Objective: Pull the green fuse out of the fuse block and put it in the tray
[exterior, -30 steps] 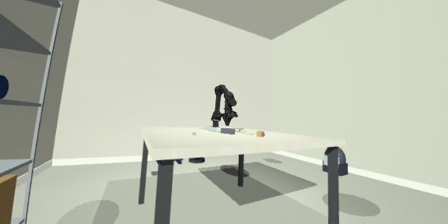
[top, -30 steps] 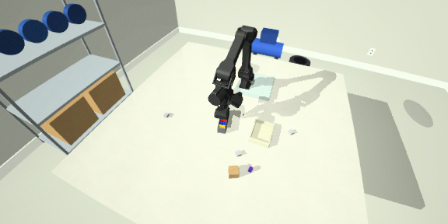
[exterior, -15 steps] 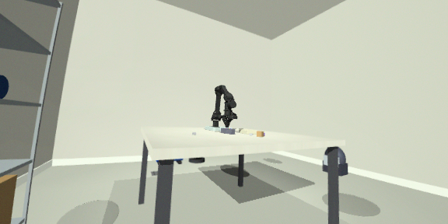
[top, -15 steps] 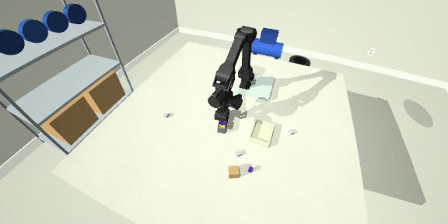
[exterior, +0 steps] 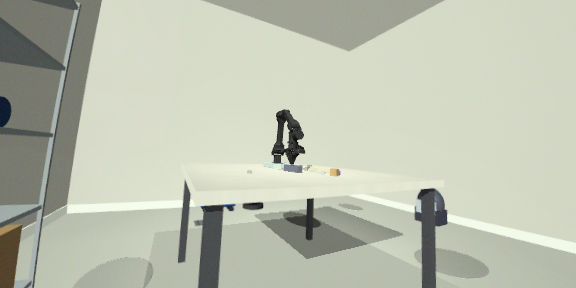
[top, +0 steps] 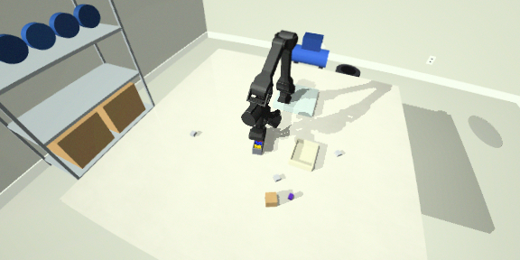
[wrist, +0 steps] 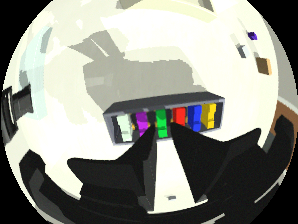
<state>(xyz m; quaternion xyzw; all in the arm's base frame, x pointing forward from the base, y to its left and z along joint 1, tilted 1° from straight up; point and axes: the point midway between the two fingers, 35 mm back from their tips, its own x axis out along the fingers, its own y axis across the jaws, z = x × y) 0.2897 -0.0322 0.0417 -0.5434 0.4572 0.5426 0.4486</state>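
Now: gripper tip 20 mm above the green fuse. From my gripper tip the other things lie so: tray (210 mm to the left, 40 mm below, 10 mm ahead).
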